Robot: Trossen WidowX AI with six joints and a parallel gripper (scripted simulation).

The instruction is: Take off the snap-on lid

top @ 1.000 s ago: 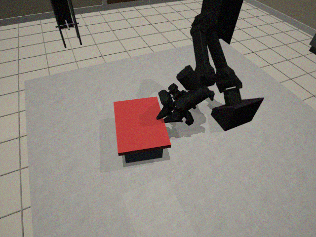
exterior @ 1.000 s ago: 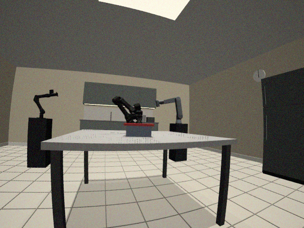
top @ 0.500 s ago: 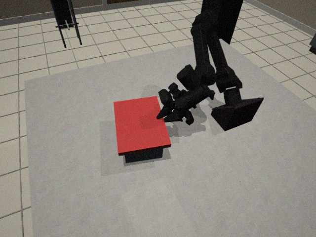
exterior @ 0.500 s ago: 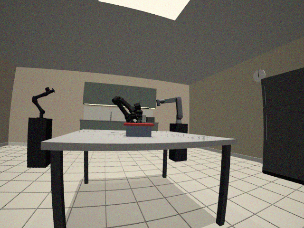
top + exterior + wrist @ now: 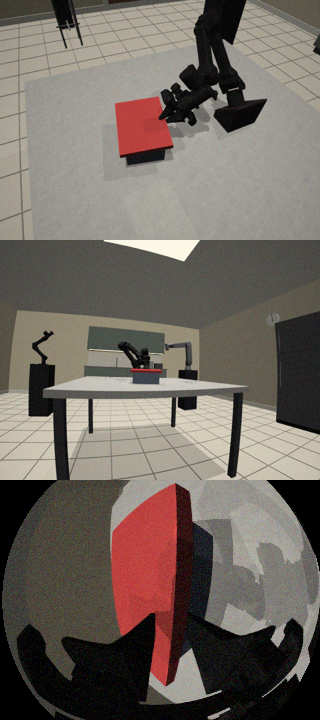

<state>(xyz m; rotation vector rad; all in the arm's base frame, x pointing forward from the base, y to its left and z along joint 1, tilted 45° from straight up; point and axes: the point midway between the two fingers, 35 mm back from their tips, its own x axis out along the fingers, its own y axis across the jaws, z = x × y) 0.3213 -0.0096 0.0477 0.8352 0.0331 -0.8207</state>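
My gripper tip is now 70 mm short of the lid and 20 mm to the left of it. The rest, counted from my gripper tip: grey storage box (70 mm ahead, 50 mm below, 20 mm to the right).
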